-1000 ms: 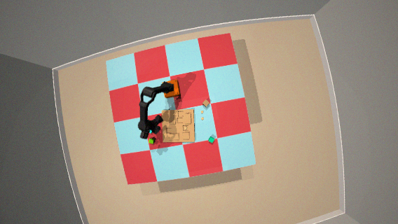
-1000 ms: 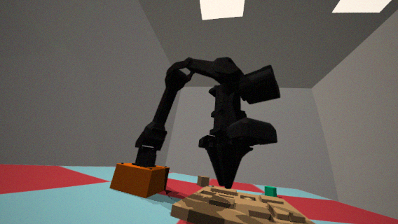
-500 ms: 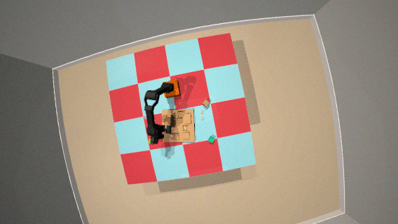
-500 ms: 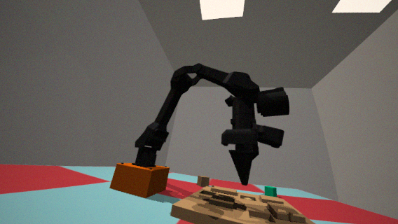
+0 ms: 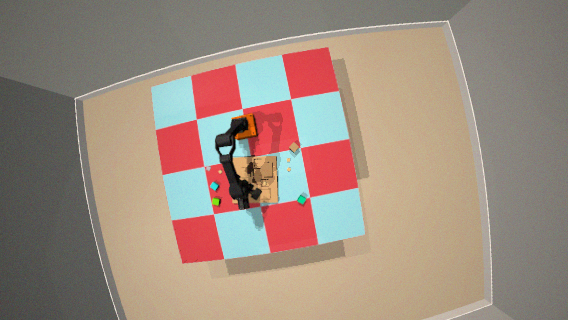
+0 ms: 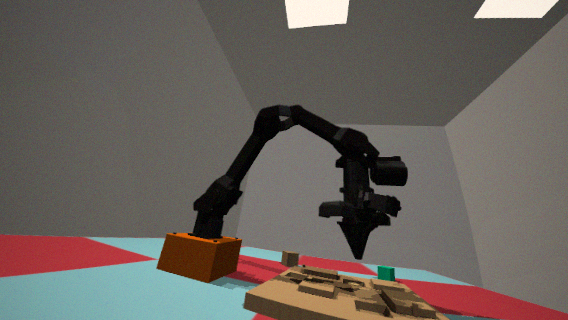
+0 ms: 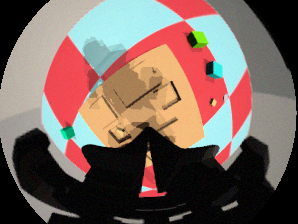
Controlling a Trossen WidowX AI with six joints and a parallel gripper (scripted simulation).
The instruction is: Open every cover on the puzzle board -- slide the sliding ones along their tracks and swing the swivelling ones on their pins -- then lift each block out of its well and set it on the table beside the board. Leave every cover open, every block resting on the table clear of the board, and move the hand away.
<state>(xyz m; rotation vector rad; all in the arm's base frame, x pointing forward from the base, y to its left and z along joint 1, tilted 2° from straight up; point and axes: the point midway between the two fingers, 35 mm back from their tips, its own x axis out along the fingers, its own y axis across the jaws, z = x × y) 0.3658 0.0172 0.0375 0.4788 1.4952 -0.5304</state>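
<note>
The tan puzzle board lies 10 mm behind my gripper tip, 40 mm to the left of it and 60 mm below it. The rest, counted from my gripper tip: brown block: 210 mm behind, 290 mm to the left, 60 mm below; then cyan block: 240 mm to the right, 70 mm below; then bright green block: 110 mm ahead, 240 mm to the right, 70 mm below.
</note>
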